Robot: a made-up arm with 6 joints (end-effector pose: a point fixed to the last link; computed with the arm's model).
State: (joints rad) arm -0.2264 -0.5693 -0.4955 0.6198 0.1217 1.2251
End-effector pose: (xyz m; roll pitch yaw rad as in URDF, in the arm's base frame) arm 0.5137 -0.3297 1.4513 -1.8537 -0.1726 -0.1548
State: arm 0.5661 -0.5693 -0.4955 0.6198 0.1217 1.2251
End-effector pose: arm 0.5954 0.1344 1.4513 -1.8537 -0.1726 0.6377
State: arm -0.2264 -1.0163 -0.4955 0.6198 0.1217 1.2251
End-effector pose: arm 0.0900 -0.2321 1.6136 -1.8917 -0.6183 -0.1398
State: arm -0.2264 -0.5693 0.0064 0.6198 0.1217 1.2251
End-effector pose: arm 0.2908 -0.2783 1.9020 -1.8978 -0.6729 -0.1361
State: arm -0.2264 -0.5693 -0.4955 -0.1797 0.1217 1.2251
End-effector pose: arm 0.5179 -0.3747 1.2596 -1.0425 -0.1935 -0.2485
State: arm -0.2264 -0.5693 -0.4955 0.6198 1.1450 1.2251
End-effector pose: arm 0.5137 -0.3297 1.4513 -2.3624 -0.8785 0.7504
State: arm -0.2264 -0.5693 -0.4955 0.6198 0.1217 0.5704
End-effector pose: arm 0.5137 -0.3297 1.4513 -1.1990 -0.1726 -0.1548
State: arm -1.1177 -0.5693 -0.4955 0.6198 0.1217 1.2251
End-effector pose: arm 0.0664 -0.6068 1.4513 -1.8537 -0.1726 -1.0461
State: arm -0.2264 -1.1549 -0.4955 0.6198 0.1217 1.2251
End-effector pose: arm -0.0510 -0.1996 1.6230 -1.9081 -0.7563 -0.1293
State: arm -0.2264 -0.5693 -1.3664 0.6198 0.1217 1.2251
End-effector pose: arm 0.3338 -0.2882 0.6128 -1.7823 0.6958 -0.1344
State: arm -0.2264 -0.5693 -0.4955 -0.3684 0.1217 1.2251
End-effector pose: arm 0.5240 -0.3629 1.2138 -0.8509 -0.1872 -0.2709
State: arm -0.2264 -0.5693 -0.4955 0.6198 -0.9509 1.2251
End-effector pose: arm 0.5137 -0.3297 1.4513 -2.0534 0.6661 -0.8716
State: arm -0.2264 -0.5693 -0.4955 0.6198 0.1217 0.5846
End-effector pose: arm 0.5137 -0.3297 1.4513 -1.2132 -0.1726 -0.1548
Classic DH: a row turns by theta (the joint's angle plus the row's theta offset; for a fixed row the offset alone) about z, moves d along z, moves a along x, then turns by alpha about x. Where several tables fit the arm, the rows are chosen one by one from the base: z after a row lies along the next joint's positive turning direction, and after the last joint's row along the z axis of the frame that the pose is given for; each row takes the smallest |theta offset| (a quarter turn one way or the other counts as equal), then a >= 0, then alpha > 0; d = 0 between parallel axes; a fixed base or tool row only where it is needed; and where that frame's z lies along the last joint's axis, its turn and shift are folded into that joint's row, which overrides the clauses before.
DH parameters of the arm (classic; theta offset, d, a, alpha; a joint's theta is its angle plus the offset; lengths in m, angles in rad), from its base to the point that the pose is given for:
joint 1: 0 0.576 0 -1.5708
joint 2: -1.5708 0 0.777 3.1416
joint 3: 0 0 0 -1.5708
joint 4: 0 -1.007 0 1.5708
joint 5: 0 0.253 0 -1.5708
joint 6: 1.5708 0 0 1.5708
tool (fixed): -1.5708 0 0 0

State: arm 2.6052 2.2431 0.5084 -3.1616 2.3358 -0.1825
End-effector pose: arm -0.5149 0.0118 -0.9022 0.1880 -0.9289 -0.5605
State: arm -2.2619 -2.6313 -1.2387 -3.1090 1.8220 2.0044
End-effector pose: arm 0.3178 -0.0125 0.8876 1.1308 0.4293 -2.2966
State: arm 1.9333 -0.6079 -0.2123 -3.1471 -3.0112 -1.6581
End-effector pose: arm -0.4085 0.3637 1.6031 1.6528 0.2652 -1.2075
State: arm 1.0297 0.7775 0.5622 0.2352 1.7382 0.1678
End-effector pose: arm 1.0048 1.1945 0.9722 -1.5125 -1.3350 2.4194
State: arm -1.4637 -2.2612 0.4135 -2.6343 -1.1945 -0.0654
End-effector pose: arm 0.0656 1.4583 0.6442 -0.4860 0.5950 1.1008
